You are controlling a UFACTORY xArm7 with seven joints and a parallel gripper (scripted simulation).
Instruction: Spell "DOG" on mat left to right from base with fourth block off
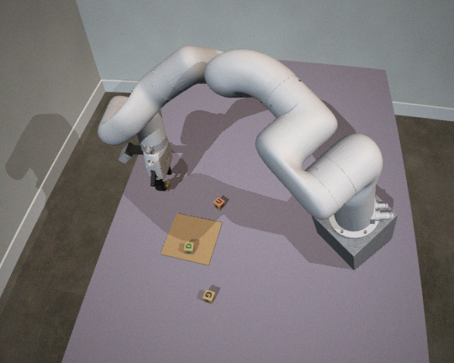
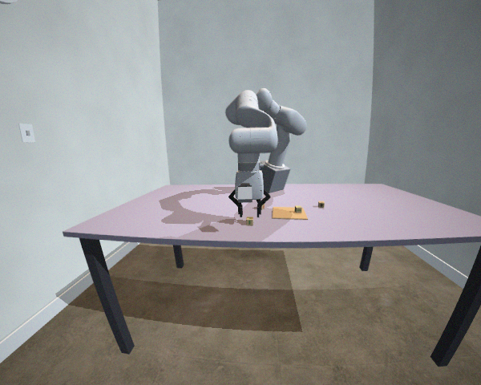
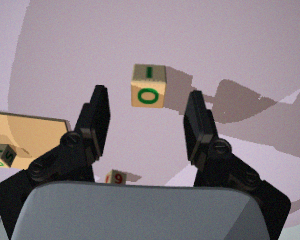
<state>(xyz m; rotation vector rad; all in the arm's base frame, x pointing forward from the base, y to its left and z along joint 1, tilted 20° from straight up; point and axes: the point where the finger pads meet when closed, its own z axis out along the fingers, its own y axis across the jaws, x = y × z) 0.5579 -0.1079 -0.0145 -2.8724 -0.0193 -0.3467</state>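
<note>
My gripper is now 40 mm above the O block. Round my hand: G block 320 mm to the left, 220 mm behind, 40 mm below; then mat 160 mm to the left, 130 mm behind, 50 mm below; then D block 200 mm to the left, 140 mm behind, 30 mm below.
</note>
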